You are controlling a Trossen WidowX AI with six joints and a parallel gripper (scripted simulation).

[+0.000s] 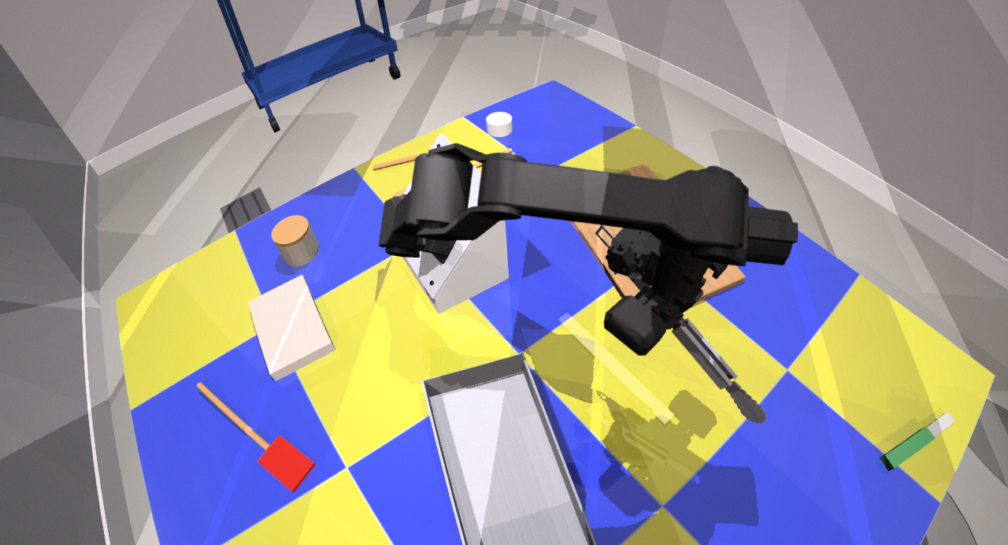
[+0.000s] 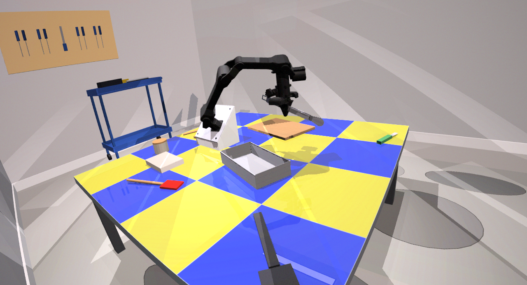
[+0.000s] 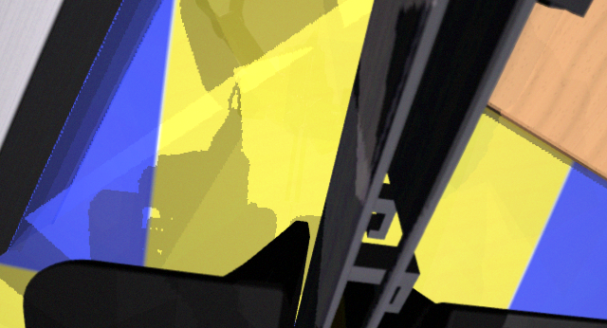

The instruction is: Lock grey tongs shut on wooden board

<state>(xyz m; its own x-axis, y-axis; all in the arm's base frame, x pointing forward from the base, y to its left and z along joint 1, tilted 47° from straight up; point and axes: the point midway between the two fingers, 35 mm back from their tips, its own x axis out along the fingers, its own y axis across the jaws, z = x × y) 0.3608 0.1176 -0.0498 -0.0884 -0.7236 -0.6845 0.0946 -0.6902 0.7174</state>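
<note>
Now: gripper tip 5 cm short of the tong arm and 3 cm below it. Also, from my gripper tip: wooden board 24 cm to the left, 21 cm behind, 15 cm below; then yellow lock piece 5 cm above; then grey roasting tin 25 cm to the right, 13 cm below, 1 cm behind.
</note>
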